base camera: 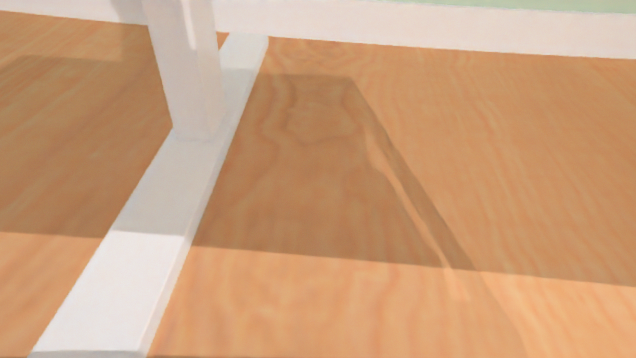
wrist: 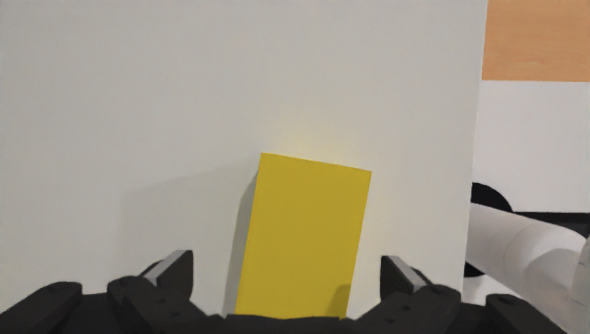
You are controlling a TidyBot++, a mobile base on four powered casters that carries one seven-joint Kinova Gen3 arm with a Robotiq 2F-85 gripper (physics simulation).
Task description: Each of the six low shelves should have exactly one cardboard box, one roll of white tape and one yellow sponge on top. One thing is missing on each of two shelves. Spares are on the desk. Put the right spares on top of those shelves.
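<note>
A yellow sponge [wrist: 303,230] lies on the white desk top [wrist: 150,90] in the wrist view, a little tilted in the picture, its near end cut off by the gripper's body. My gripper [wrist: 286,273] is open and points down at the sponge. One fingertip is on each side of it, with a gap on both sides, the left one wider. How high the fingertips are above the desk top is hard to tell. The low shelves, cardboard boxes and tape rolls do not show in either view.
In the base camera view a white desk leg [base camera: 192,95] stands on a white foot bar [base camera: 145,270] on the wood floor [base camera: 525,175], before a white baseboard [base camera: 400,25]. In the wrist view the desk's right edge shows, with a white rounded arm part [wrist: 530,250] beyond it.
</note>
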